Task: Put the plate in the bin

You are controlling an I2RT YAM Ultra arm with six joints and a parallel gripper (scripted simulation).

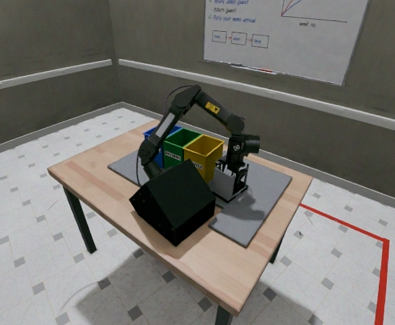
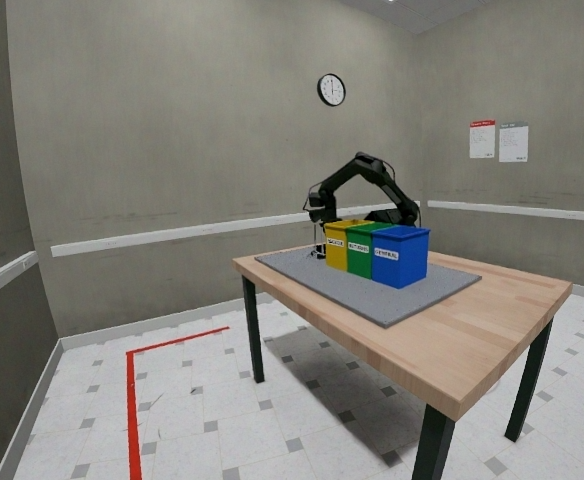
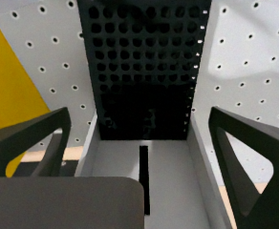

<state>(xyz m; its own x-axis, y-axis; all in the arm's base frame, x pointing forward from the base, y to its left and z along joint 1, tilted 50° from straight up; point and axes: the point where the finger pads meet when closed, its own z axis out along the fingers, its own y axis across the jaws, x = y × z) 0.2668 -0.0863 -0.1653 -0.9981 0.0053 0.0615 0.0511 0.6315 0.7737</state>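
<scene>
Right now the black 96-well plate is 50 mm below my hand and 10 mm ahead of it. Also, from my hand: green returns bin 310 mm to the left; blue bin 440 mm to the left, 20 mm behind; yellow bin 180 mm to the left, 20 mm ahead.
</scene>
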